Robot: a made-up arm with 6 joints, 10 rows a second.
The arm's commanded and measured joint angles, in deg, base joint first. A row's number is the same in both.
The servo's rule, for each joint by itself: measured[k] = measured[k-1] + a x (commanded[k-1-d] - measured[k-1]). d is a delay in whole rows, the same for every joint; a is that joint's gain. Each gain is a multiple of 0.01, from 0.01 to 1. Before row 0 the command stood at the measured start. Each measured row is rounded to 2 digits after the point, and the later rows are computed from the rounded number. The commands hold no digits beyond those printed.
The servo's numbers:
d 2
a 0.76 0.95 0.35 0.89 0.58 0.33
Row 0, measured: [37.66, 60.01, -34.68, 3.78, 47.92, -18.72]
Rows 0 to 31, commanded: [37.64, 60.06, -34.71, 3.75, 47.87, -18.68]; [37.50, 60.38, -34.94, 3.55, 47.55, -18.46]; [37.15, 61.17, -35.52, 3.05, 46.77, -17.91]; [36.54, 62.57, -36.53, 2.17, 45.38, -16.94]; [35.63, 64.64, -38.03, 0.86, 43.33, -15.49]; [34.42, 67.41, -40.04, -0.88, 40.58, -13.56]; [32.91, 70.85, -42.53, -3.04, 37.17, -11.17]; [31.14, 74.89, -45.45, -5.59, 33.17, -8.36]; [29.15, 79.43, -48.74, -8.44, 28.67, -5.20]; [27.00, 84.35, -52.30, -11.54, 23.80, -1.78]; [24.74, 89.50, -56.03, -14.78, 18.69, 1.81]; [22.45, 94.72, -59.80, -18.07, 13.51, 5.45]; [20.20, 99.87, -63.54, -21.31, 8.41, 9.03]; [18.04, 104.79, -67.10, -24.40, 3.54, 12.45]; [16.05, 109.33, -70.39, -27.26, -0.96, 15.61]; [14.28, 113.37, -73.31, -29.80, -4.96, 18.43]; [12.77, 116.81, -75.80, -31.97, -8.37, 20.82]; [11.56, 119.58, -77.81, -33.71, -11.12, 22.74]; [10.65, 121.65, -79.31, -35.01, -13.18, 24.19]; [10.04, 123.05, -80.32, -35.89, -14.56, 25.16]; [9.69, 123.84, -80.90, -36.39, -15.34, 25.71]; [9.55, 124.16, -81.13, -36.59, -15.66, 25.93]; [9.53, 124.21, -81.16, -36.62, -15.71, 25.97]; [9.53, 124.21, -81.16, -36.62, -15.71, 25.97]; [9.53, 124.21, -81.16, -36.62, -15.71, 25.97]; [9.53, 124.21, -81.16, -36.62, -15.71, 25.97]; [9.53, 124.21, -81.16, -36.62, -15.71, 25.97]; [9.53, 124.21, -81.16, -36.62, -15.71, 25.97]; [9.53, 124.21, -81.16, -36.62, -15.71, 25.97]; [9.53, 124.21, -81.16, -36.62, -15.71, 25.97]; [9.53, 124.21, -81.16, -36.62, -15.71, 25.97]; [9.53, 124.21, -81.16, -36.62, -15.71, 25.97]
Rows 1 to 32, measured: [37.66, 60.01, -34.68, 3.78, 47.92, -18.72]; [37.66, 60.01, -34.68, 3.78, 47.92, -18.72]; [37.64, 60.06, -34.69, 3.75, 47.89, -18.71]; [37.53, 60.36, -34.78, 3.57, 47.69, -18.63]; [37.24, 61.13, -35.04, 3.11, 47.16, -18.39]; [36.71, 62.50, -35.56, 2.27, 46.13, -17.91]; [35.89, 64.53, -36.42, 1.02, 44.51, -17.11]; [34.77, 67.27, -37.69, -0.67, 42.23, -15.94]; [33.36, 70.67, -39.38, -2.78, 39.30, -14.37]; [31.67, 74.68, -41.50, -5.28, 35.74, -12.39]; [29.75, 79.19, -44.03, -8.09, 31.64, -10.02]; [27.66, 84.09, -46.92, -11.16, 27.09, -7.30]; [25.44, 89.23, -50.11, -14.38, 22.22, -4.29]; [23.17, 94.45, -53.50, -17.66, 17.17, -1.08]; [20.91, 99.60, -57.01, -20.91, 12.09, 2.26]; [18.73, 104.53, -60.54, -24.02, 7.13, 5.62]; [16.69, 109.09, -63.99, -26.90, 2.44, 8.92]; [14.86, 113.16, -67.25, -29.48, -1.85, 12.06]; [13.27, 116.63, -70.24, -31.70, -5.63, 14.95]; [11.97, 119.43, -72.89, -33.49, -8.81, 17.52]; [10.97, 121.54, -75.14, -34.84, -11.34, 19.72]; [10.26, 122.97, -76.95, -35.77, -13.21, 21.52]; [9.83, 123.80, -78.33, -36.32, -14.45, 22.90]; [9.62, 124.14, -79.31, -36.56, -15.15, 23.90]; [9.55, 124.21, -79.96, -36.61, -15.47, 24.58]; [9.53, 124.21, -80.38, -36.62, -15.61, 25.04]; [9.53, 124.21, -80.65, -36.62, -15.67, 25.35]; [9.53, 124.21, -80.83, -36.62, -15.69, 25.55]; [9.53, 124.21, -80.95, -36.62, -15.70, 25.69]; [9.53, 124.21, -81.02, -36.62, -15.71, 25.78]; [9.53, 124.21, -81.07, -36.62, -15.71, 25.84]; [9.53, 124.21, -81.10, -36.62, -15.71, 25.88]
